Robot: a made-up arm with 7 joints. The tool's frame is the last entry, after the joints.
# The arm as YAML. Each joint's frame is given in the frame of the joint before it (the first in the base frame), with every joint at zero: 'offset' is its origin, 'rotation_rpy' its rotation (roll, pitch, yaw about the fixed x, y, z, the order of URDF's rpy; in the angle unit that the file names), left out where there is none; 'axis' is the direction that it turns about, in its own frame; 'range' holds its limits. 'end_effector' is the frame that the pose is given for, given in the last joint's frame.
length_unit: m
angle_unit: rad
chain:
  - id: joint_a
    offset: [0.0, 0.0, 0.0]
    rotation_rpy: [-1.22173, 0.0, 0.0]
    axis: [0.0, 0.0, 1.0]
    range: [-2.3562, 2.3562]
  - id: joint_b
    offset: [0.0, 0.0, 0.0]
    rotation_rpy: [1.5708, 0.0, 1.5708]
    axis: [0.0, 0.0, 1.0]
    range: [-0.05, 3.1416]
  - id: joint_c
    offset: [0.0, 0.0, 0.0]
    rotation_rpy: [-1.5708, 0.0, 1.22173]
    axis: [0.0, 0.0, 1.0]
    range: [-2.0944, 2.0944]
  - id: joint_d
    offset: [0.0, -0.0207, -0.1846]
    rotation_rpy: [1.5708, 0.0, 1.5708]
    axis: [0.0, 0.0, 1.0]
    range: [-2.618, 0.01]
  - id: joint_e
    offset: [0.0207, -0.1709, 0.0]
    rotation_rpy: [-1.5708, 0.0, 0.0]
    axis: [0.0, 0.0, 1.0]
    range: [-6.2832, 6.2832]
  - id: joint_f
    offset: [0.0, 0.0, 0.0]
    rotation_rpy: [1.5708, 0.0, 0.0]
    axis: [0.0, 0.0, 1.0]
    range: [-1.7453, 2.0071]
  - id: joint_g
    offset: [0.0, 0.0, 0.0]
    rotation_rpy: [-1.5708, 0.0, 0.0]
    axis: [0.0, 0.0, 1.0]
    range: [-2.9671, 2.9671]
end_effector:
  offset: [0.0, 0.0, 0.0]
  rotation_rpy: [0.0, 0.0, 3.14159]
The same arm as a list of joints. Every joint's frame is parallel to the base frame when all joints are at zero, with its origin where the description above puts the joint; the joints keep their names.
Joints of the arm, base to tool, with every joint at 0 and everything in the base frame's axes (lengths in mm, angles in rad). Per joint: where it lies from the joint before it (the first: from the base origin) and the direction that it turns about. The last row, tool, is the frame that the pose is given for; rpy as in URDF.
joint_a: axis 0 0.9397 0.342 offset 0 0 0
joint_b: axis +x offset 0 0 0
joint_c: axis +z offset 0 0 0
joint_d: axis +y offset 20.7 0 -184.6
joint_e: axis +z offset -20.7 0 -170.9
joint_f: axis +y offset 0 0 0
joint_g: axis +z offset 0 0 0
tool: offset 0 0 0 rpy 0 0 0
Joint limits (rad, base to tool): -2.3562..2.3562 -0.05..3.1416 -2.0944..2.0944 -2.618..0.01 -6.2832..6.2832 -1.7453..2.0071 -2.9671..2.9671

